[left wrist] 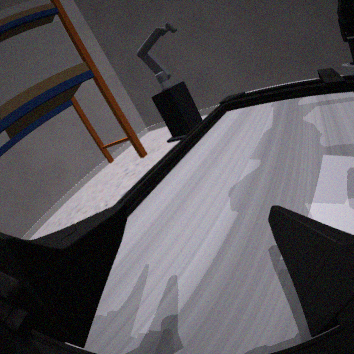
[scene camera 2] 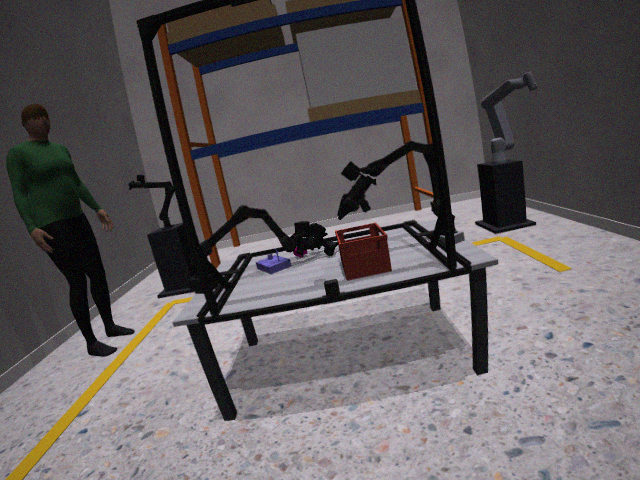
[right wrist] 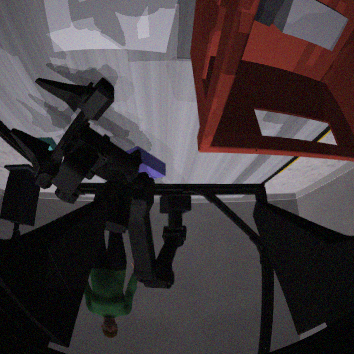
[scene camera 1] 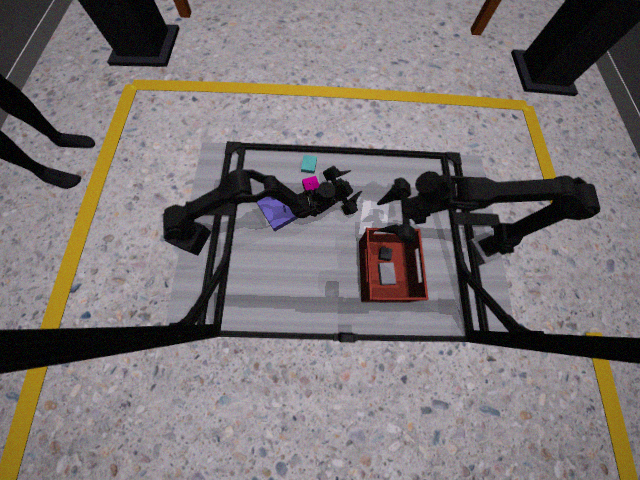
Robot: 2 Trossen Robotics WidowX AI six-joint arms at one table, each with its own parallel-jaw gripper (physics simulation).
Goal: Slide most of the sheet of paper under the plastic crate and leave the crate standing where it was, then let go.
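The white sheet of paper (scene camera 1: 368, 211) (left wrist: 337, 172) (right wrist: 65, 42) lies flat behind the red plastic crate (scene camera 1: 364, 268) (scene camera 2: 364, 255) (right wrist: 220, 100). The crate stands upright; whether any paper lies beneath it is hidden. My right gripper (scene camera 1: 373, 215) (scene camera 2: 353, 212) is open and empty. It hangs above the sheet, with one finger near the crate's back rim in scene camera 1. My left gripper (scene camera 1: 355, 181) (left wrist: 200, 213) (right wrist: 21, 105) is open and empty, low over the table left of the sheet.
A purple box (scene camera 1: 276, 212) (scene camera 2: 272, 263) (right wrist: 150, 162) lies under the left arm. A magenta block (scene camera 1: 310, 182) and a teal block (scene camera 1: 309, 163) lie behind it. A dark block (scene camera 1: 385, 253) and a grey block (scene camera 1: 387, 273) are inside the crate. A black frame (scene camera 1: 341, 150) edges the table.
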